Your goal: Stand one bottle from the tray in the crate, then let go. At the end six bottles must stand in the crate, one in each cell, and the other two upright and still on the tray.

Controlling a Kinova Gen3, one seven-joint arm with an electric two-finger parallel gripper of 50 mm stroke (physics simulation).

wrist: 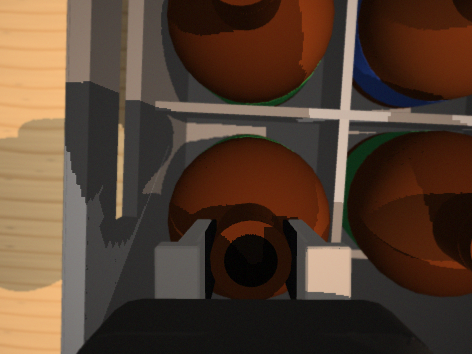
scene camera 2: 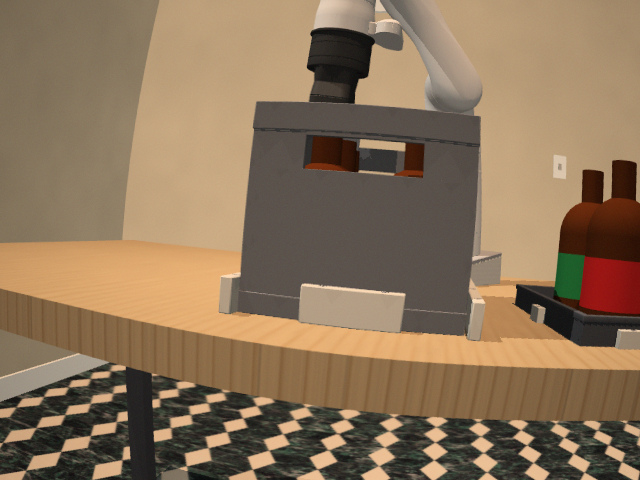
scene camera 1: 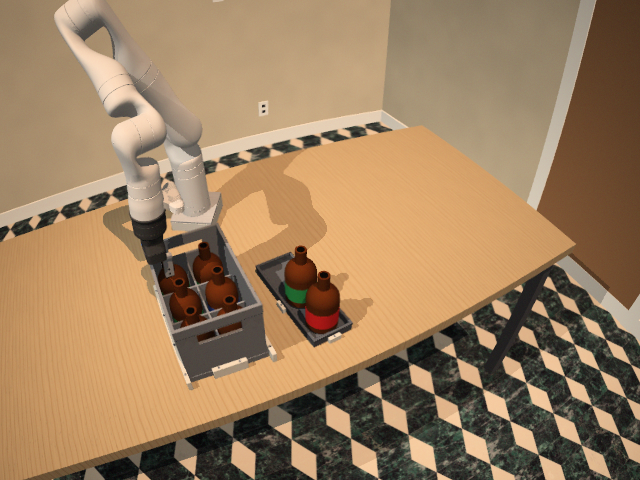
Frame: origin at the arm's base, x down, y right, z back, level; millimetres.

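Where they show: gripper, fingertip midpoint: [wrist: 249, 247] [scene camera 1: 167, 270]; arm's base at its link origin: [scene camera 1: 195, 206].
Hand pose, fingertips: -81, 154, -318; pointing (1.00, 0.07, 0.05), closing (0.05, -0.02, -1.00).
Observation:
Things, the pixels of their top centre, and the offset from my fingertips, as dx, dy, dz. "pt": a spot on its surface instead.
- grey crate at its top centre: [scene camera 2: 385, 132] [scene camera 1: 196, 272] -46, -52, -84
- green-label bottle at its top centre: [scene camera 1: 300, 249] -31, -284, -104
- red-label bottle at its top centre: [scene camera 2: 624, 162] [scene camera 1: 324, 275] -31, -290, -195
- dark tray at a spot on its surface: [scene camera 1: 273, 271] pt +124, -264, +8
My gripper [scene camera 1: 165, 267] [wrist: 249, 247] is shut on the neck of a brown bottle [scene camera 1: 173, 282] [wrist: 245, 185] with a sliver of green label. This bottle is upright, low inside the back left cell of the grey crate [scene camera 1: 227, 352] [scene camera 2: 356, 217] [wrist: 74, 250]; its base is hidden. The crate's walls hide the fingers in scene camera 2. Several other brown bottles stand in the other cells, among them one beside it [scene camera 1: 206, 264] [wrist: 415, 210] and one in front [scene camera 1: 185, 302] [wrist: 250, 55]. A green-label bottle [scene camera 1: 300, 276] and a red-label bottle [scene camera 1: 322, 297] stand upright on the dark tray [scene camera 1: 273, 271].
Pale stop blocks [scene camera 1: 230, 367] [scene camera 2: 351, 307] sit against the crate's foot. Smaller blocks [scene camera 1: 335, 337] touch the tray. The tray lies to the right of the crate in scene camera 1. The arm's base [scene camera 1: 196, 217] stands behind the crate.

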